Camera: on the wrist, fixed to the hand. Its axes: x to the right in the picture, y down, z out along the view.
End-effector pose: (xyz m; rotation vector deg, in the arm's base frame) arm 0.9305 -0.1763 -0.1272 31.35 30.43 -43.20
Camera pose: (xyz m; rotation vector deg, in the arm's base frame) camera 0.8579 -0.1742 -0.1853 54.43 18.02 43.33
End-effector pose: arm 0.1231 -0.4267 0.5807 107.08 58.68 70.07
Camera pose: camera 0.0456 -0.3960 0.5394 -115.95 20.33 -110.68
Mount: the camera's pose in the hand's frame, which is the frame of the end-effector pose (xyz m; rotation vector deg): -0.0094 -0.0686 -0.0621 3.63 21.96 84.67
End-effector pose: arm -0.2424 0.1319 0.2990 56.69 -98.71 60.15
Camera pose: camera -0.1605 0.1685 0.3235 -39.18 -112.24 113.00
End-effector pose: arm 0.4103 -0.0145 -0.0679 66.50 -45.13 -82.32
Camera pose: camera 0.4461 0.0164 -0.1480 30.44 -59.38 2.12
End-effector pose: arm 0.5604 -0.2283 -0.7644 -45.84 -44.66 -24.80
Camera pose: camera 0.5404 -0.3191 -0.7669 -56.18 15.26 42.99
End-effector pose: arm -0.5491 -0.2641 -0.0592 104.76 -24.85 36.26
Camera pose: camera -0.5302 -0.1828 -0.1002 63.82 -86.20 110.29
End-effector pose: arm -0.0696 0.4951 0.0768 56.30 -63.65 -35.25
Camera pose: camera -0.0111 0.4922 0.0045 6.57 -67.52 44.47
